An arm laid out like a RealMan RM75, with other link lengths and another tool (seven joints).
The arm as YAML. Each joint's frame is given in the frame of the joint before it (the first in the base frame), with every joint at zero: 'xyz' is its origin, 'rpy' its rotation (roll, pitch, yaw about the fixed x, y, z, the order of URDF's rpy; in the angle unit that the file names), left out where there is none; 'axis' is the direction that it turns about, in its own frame. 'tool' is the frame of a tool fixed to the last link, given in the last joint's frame.
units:
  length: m
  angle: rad
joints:
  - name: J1
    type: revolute
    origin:
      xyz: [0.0, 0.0, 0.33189]
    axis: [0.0, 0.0, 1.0]
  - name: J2
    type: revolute
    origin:
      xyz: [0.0, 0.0, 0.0]
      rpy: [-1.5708, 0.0, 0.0]
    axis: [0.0, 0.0, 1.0]
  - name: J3
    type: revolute
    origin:
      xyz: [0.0, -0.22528, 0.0]
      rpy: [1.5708, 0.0, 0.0]
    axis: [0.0, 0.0, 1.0]
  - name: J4
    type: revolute
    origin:
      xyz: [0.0, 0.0, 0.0]
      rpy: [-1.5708, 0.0, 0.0]
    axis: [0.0, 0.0, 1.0]
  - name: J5
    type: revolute
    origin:
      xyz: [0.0, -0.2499, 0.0]
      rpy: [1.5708, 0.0, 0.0]
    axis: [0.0, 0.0, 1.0]
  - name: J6
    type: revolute
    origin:
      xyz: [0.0, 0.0, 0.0]
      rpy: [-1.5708, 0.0, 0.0]
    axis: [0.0, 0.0, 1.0]
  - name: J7
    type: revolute
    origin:
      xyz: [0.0, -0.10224, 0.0]
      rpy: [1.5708, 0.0, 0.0]
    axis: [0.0, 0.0, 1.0]
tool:
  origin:
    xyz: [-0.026, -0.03, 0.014]
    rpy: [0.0, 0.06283, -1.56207]
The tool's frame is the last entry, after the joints.
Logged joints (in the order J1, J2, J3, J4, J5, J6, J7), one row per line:
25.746 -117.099 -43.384 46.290 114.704 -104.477 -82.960
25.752 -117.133 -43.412 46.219 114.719 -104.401 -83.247
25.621 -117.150 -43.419 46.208 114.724 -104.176 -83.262
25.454 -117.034 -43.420 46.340 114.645 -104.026 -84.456
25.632 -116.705 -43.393 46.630 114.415 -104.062 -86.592
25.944 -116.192 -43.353 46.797 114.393 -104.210 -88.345
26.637 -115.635 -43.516 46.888 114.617 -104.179 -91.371
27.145 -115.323 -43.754 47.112 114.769 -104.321 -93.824
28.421 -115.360 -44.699 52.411 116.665 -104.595 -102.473
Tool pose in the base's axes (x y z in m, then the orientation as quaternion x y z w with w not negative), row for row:
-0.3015 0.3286 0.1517 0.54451 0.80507 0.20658 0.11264
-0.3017 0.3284 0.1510 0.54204 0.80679 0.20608 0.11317
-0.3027 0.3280 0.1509 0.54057 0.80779 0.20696 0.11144
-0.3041 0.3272 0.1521 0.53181 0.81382 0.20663 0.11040
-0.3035 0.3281 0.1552 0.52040 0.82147 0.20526 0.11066
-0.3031 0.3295 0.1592 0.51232 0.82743 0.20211 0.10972
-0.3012 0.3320 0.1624 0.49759 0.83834 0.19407 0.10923
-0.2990 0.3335 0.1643 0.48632 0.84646 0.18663 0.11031
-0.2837 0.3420 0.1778 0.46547 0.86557 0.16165 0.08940
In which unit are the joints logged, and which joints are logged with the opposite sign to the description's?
The joints are logged in degrees. Opposite sign: J1, J3, J6.
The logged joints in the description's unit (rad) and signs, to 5 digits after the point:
-0.44935 -2.04376 0.75719 0.80791 2.00196 1.82347 -1.44793
-0.44946 -2.04436 0.75768 0.80667 2.00222 1.82214 -1.45293
-0.44717 -2.04465 0.75780 0.80648 2.00231 1.81821 -1.45320
-0.44426 -2.04263 0.75782 0.80879 2.00093 1.81560 -1.47404
-0.44736 -2.03689 0.75735 0.81385 1.99692 1.81622 -1.51132
-0.45281 -2.02793 0.75665 0.81676 1.99653 1.81881 -1.54191
-0.46490 -2.01821 0.75950 0.81835 2.00044 1.81827 -1.59472
-0.47377 -2.01277 0.76365 0.82226 2.00310 1.82074 -1.63754
-0.49604 -2.01341 0.78014 0.91474 2.03619 1.82553 -1.78849

